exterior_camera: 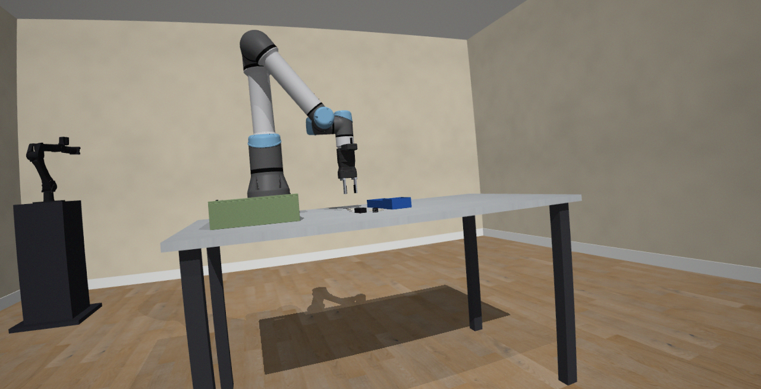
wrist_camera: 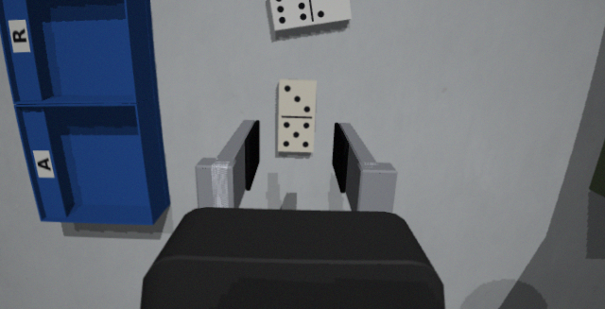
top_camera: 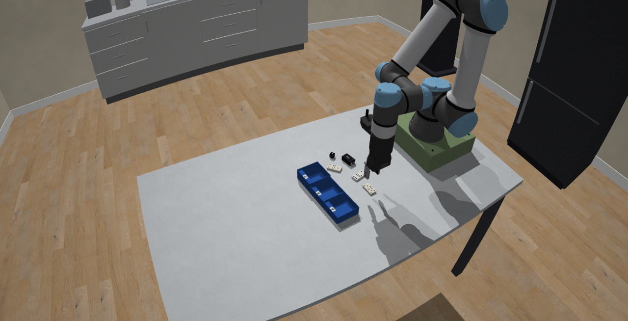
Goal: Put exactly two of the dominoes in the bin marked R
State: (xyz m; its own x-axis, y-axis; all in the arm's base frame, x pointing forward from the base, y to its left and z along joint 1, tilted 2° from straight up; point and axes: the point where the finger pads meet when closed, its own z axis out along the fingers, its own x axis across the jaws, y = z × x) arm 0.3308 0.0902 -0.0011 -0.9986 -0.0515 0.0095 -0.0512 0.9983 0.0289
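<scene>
The blue three-compartment bin lies 14 cm ahead of my hand, 4 cm to the right of it and 7 cm below it. The rest, counted from my hand: black block 1 cm behind, 15 cm to the right, 8 cm below; then small black die 3 cm ahead, 21 cm to the right, 8 cm below.
</scene>
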